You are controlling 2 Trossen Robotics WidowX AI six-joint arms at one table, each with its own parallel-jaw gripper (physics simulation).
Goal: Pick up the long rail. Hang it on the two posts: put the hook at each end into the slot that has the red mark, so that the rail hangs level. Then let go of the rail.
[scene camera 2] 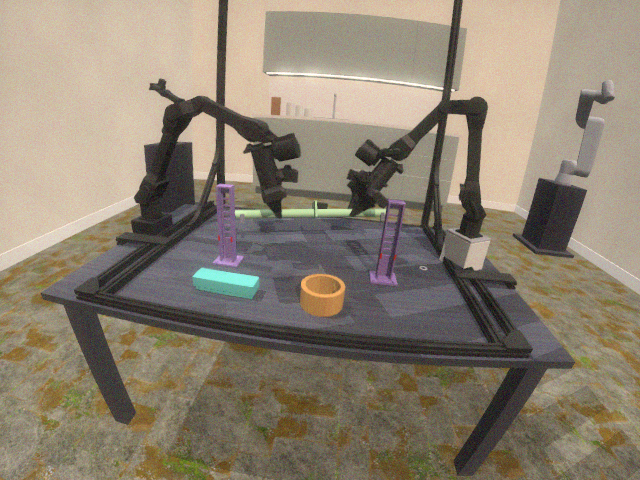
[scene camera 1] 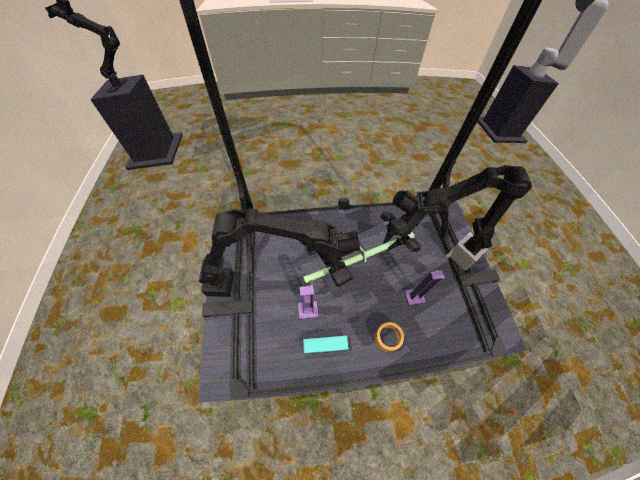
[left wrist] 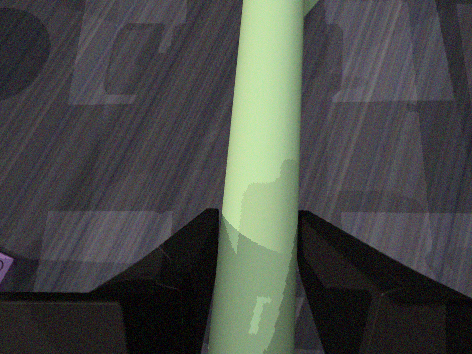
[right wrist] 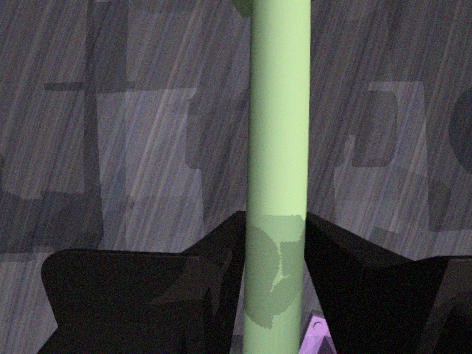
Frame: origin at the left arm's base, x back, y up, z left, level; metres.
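Seen in the pictures: left gripper, between the fingertips: (scene camera 2: 348, 214) (scene camera 1: 385, 247) (left wrist: 256, 221); right gripper, between the fingertips: (scene camera 2: 279, 216) (scene camera 1: 337, 267) (right wrist: 272, 220); left arm's base, origin of its link: (scene camera 2: 469, 233) (scene camera 1: 472, 246); right arm's base, origin of its link: (scene camera 2: 151, 217) (scene camera 1: 215, 279).
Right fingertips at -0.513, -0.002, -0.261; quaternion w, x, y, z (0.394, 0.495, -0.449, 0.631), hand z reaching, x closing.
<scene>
Pixels of each thing's top centre, then the offset from my right fingertips to it, as dx, dy, dz. "spot": a spot on its surface instead.
- long pale green rail, centre of its top: (scene camera 2: 315, 200) (scene camera 1: 363, 250) +0.102, +0.052, +0.020
- left purple post, centre of its top: (scene camera 2: 225, 185) (scene camera 1: 306, 290) -0.160, +0.111, +0.042
- right purple post, a spot on its surface: (scene camera 2: 395, 203) (scene camera 1: 437, 278) spot: +0.199, +0.108, +0.260
- turquoise block, centre of its top: (scene camera 2: 225, 276) (scene camera 1: 325, 344) -0.186, -0.069, +0.184
- orange ring, centre of its top: (scene camera 2: 323, 284) (scene camera 1: 390, 336) +0.008, -0.054, +0.299
The long pale green rail (scene camera 1: 379, 249) (scene camera 2: 299, 212) (left wrist: 265, 125) (right wrist: 279, 125) hangs above the table, roughly level, behind both posts in scene camera 2. My left gripper (scene camera 1: 397, 240) (scene camera 2: 354, 213) (left wrist: 256, 221) is shut on its right part. My right gripper (scene camera 1: 334, 266) (scene camera 2: 279, 213) (right wrist: 272, 220) is shut on its left part. The left purple post (scene camera 1: 307, 290) (scene camera 2: 225, 186) and the right purple post (scene camera 1: 437, 274) (scene camera 2: 395, 203) stand upright, apart from the rail. Red marks show low on both posts in scene camera 2. The hooks are too small to judge well.
A turquoise block (scene camera 1: 325, 344) (scene camera 2: 225, 283) lies in front of the left post. An orange ring (scene camera 1: 379, 345) (scene camera 2: 322, 303) stands on the table between the posts, nearer the front edge. A pale box (scene camera 1: 466, 254) (scene camera 2: 465, 250) is at the left arm's base. Black frame bars line the table.
</scene>
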